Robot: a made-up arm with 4 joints.
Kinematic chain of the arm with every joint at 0, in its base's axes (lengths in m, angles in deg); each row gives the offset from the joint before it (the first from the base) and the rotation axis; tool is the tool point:
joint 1: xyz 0 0 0.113 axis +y
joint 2: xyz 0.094 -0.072 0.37 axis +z
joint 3: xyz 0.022 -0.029 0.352 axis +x
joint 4: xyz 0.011 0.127 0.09 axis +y
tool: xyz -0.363 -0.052 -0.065
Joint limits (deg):
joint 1: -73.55..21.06
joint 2: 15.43..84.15
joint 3: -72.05..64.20
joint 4: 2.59..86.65
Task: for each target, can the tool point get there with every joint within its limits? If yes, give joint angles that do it. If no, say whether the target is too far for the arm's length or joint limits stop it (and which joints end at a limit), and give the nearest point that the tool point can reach.
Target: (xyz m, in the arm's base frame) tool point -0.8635 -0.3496 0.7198
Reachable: yes | joints -62.97 70.18 32.39 51.75
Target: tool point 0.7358 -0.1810 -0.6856
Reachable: no: joint limits stop it (at a limit: joint 1, joint 2, joint 3, joint 4) | nearest point 0.2633 -0.3994 0.7225 | short by 1.501 m
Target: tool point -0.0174 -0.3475 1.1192
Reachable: yes | joints -0.30 52.59 25.79 41.07
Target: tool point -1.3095 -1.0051 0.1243
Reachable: no: too far | nearest point -0.9166 -0.4430 0.3609 | short by 0.725 m
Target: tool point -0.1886 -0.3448 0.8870
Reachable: yes | joints -5.53 64.21 -15.80 10.22
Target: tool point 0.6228 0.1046 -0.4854
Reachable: no: joint limits stop it (at a limit: joint 1, joint 2, joint 3, joint 4) | nearest point 0.2633 -0.3994 0.7225 | short by 1.357 m
